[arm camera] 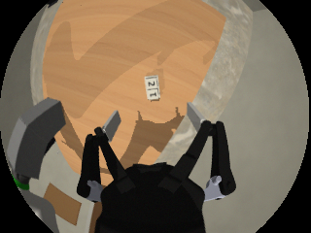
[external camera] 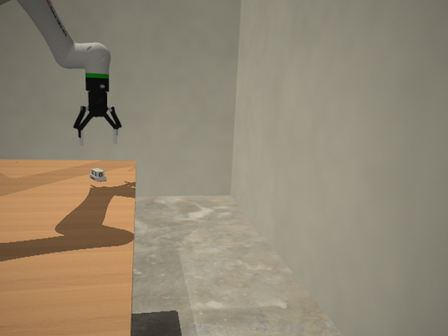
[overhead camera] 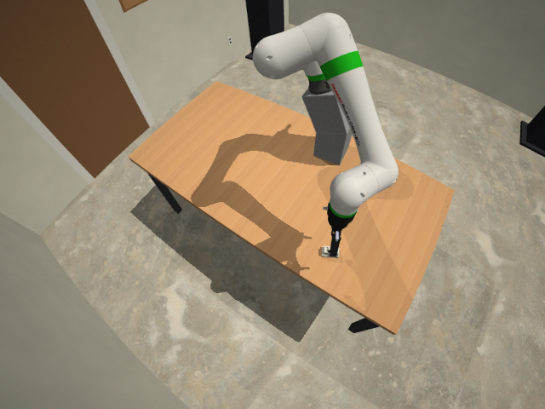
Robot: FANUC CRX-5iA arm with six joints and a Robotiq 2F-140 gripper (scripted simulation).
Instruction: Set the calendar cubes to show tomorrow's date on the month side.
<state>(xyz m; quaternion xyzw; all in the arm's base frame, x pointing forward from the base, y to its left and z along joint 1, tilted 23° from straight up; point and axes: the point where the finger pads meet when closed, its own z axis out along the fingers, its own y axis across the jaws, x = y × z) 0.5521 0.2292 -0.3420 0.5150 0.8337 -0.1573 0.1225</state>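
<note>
My hand is 140 mm above the white date cube. From my hand the other things lie so: calendar tray: 10 mm behind, 20 mm to the left, 160 mm below.
</note>
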